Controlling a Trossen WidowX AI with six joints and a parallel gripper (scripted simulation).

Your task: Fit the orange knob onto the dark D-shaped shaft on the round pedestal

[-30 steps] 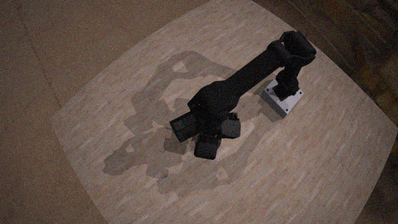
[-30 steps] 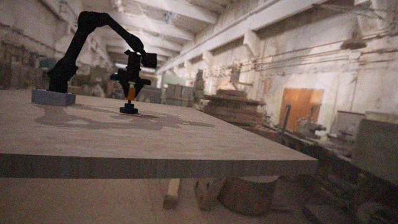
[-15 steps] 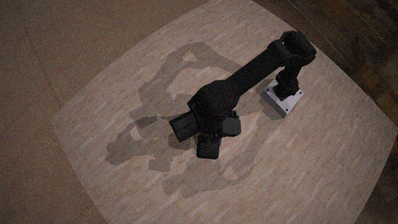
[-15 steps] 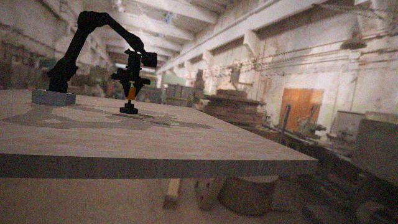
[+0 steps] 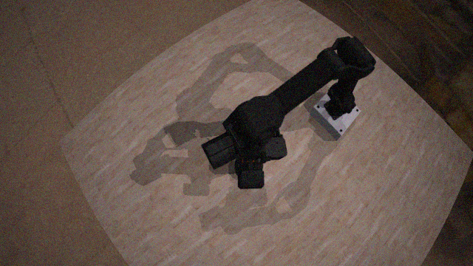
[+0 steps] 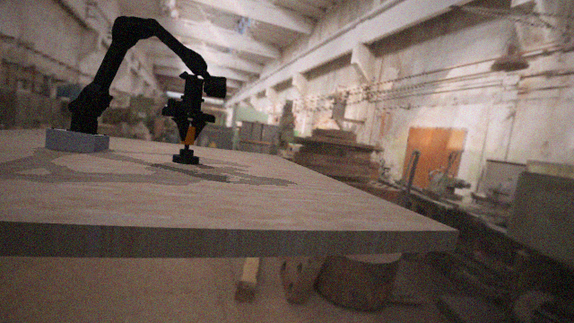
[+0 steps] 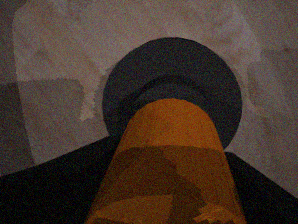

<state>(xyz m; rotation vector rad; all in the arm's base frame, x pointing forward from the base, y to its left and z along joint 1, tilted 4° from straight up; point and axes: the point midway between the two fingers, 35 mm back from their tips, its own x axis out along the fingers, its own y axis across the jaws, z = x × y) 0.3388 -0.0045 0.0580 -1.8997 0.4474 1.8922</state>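
Now: gripper tip 2 cm below the orange knob. From my gripper tip the other things lie so: dark pedestal 4 cm below.
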